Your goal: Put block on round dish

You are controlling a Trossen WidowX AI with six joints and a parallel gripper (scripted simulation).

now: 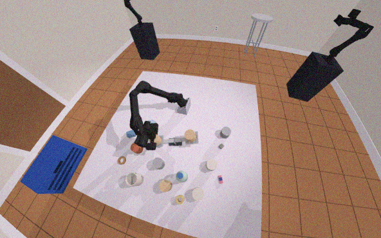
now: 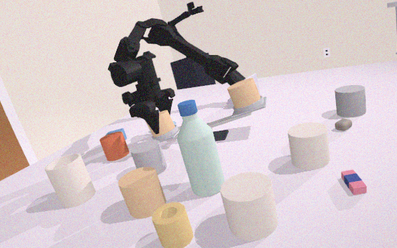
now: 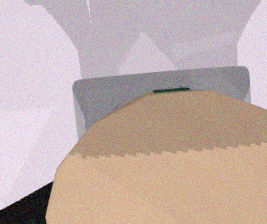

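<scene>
My gripper tip is 120 mm past the pale blue round dish, 130 mm to the left of it and 40 mm above it. The rest, counted from my gripper tip: orange cylinder: 120 mm ahead, 120 mm to the right, 10 mm below; then grey block: 10 mm below; then tan cup: 10 mm ahead, 20 mm to the right, 10 mm above.
</scene>
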